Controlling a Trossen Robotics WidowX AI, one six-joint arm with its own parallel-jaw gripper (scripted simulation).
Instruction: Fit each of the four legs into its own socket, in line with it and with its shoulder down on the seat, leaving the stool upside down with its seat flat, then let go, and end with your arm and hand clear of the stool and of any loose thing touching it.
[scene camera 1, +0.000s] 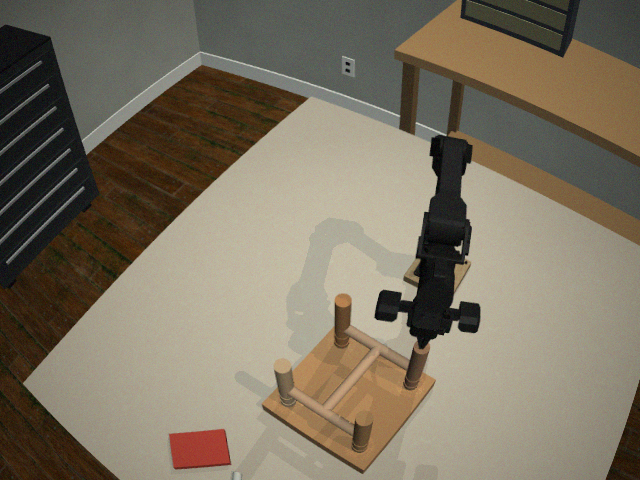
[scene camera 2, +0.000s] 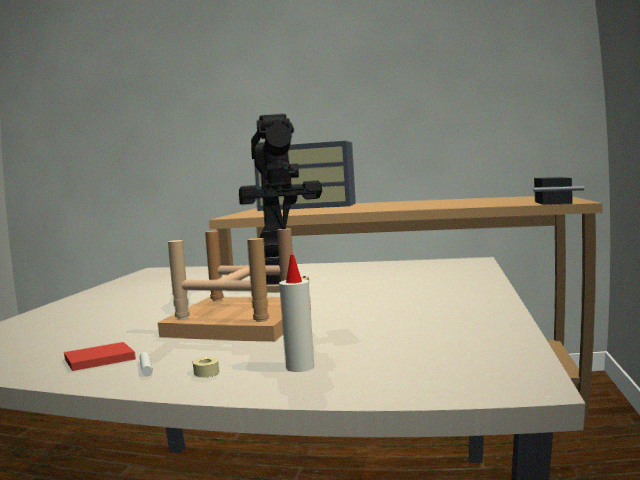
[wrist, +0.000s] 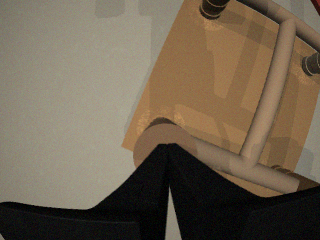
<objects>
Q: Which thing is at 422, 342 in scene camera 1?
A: The gripper.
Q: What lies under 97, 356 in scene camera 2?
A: A red block.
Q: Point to the gripper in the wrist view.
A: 167, 152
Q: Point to the gripper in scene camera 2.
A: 283, 228
</objects>
